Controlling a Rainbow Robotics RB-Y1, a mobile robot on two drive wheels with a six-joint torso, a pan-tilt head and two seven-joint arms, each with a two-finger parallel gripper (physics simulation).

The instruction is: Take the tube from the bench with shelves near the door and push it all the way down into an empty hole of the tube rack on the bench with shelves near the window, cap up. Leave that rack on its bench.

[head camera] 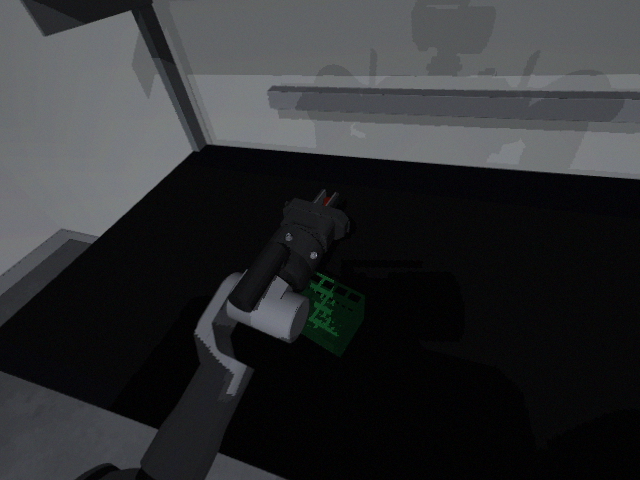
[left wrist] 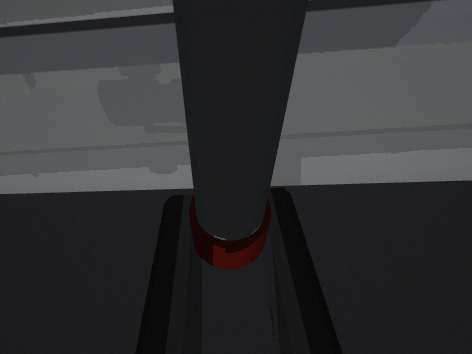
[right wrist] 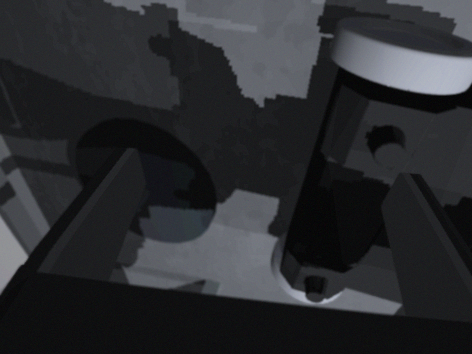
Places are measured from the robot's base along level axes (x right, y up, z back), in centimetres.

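Pixels of known places: left gripper, fingertip midpoint: [head camera: 330, 194] [left wrist: 228, 212]; right gripper, fingertip midpoint: [right wrist: 263, 177].
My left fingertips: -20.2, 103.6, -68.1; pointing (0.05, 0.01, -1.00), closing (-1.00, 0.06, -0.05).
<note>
Behind a point stands the place of what it marks, as x, y, z.
My left gripper [head camera: 329, 194] @[-20.2, 103.6, -68.1] [left wrist: 228, 212] @[-20.2, 103.6, -68.1] is shut on the tube at its red cap. The tube [head camera: 326, 200] @[-20.5, 103.3, -66.5] [left wrist: 232, 100] @[-20.9, 98.1, -65.1] shows red between the fingertips in the head view; in the left wrist view its grey body runs up the picture from the red cap. Its far end is out of view. The green tube rack [head camera: 353, 321] @[-9.4, 96.4, -47.3] stands on the black bench [head camera: 155, 232] @[-62.7, 91.4, -57.4], below and right of the gripper in the head view. Several dark square holes show along its back edge; my left arm covers its left part. My right gripper [right wrist: 263, 177] @[29.4, 49.8, -12.6] is open and empty.
In the head view a pale wall with a grey rail [head camera: 439, 105] @[-4.5, 108.9, -99.2] stands behind the bench, and a dark post [head camera: 168, 72] @[-76.3, 115.0, -93.8] stands at the back left corner. In the right wrist view a dark cylinder with a pale rim [right wrist: 400, 65] stands behind the picture-right finger.
</note>
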